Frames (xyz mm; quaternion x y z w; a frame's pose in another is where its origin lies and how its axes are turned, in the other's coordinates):
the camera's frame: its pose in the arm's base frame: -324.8 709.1 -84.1 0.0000 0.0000 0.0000 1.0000
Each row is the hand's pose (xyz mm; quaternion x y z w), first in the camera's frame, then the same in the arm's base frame.
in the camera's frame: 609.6 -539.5 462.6 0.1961 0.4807 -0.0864 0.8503
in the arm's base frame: 284.8 169.6 378.5 0.1961 0.4807 -0.0864 0.8503
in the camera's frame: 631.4 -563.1 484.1 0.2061 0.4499 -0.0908 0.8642
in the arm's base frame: 306.6 146.0 400.0 0.2061 0.4499 -0.0908 0.8642
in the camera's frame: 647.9 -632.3 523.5 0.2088 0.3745 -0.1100 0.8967
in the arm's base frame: 323.1 76.8 439.4 0.2088 0.3745 -0.1100 0.8967
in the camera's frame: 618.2 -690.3 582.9 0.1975 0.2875 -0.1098 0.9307
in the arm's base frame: 293.4 18.8 498.8 0.1975 0.2875 -0.1098 0.9307
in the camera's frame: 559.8 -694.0 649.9 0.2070 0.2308 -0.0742 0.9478
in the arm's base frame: 235.0 15.1 565.8 0.2070 0.2308 -0.0742 0.9478
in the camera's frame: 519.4 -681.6 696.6 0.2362 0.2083 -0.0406 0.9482
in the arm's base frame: 194.6 27.5 612.5 0.2362 0.2083 -0.0406 0.9482
